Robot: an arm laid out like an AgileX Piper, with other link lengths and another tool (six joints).
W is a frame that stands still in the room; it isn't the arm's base.
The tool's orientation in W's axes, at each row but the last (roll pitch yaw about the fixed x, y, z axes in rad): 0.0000 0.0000 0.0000; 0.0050 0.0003 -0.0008; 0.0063 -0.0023 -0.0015; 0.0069 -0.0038 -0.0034; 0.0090 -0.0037 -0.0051; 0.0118 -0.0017 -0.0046; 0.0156 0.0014 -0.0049; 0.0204 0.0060 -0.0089; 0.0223 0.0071 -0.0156; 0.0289 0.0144 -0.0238; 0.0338 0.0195 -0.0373
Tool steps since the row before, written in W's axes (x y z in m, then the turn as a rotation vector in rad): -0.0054 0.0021 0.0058 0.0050 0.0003 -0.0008; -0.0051 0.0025 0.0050 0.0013 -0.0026 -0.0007; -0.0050 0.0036 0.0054 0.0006 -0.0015 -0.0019; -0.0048 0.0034 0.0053 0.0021 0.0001 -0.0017; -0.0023 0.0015 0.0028 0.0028 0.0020 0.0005; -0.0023 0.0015 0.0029 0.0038 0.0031 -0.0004; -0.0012 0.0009 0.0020 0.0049 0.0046 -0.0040; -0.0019 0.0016 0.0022 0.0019 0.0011 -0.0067; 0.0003 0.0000 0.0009 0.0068 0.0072 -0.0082; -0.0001 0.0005 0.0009 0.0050 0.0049 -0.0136; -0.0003 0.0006 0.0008 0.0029 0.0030 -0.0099
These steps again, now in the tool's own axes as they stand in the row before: -0.0054 0.0021 0.0058 0.0050 0.0003 -0.0008; -0.0051 0.0025 0.0050 0.0013 -0.0026 -0.0007; -0.0050 0.0036 0.0054 0.0006 -0.0015 -0.0019; -0.0048 0.0034 0.0053 0.0021 0.0001 -0.0017; -0.0023 0.0015 0.0028 0.0028 0.0020 0.0005; -0.0023 0.0015 0.0029 0.0038 0.0031 -0.0004; -0.0012 0.0009 0.0020 0.0049 0.0046 -0.0041; -0.0019 0.0016 0.0022 0.0019 0.0010 -0.0067; 0.0003 0.0000 0.0009 0.0067 0.0071 -0.0083; -0.0001 0.0005 0.0009 0.0051 0.0046 -0.0137; -0.0003 0.0006 0.0008 0.0030 0.0028 -0.0099
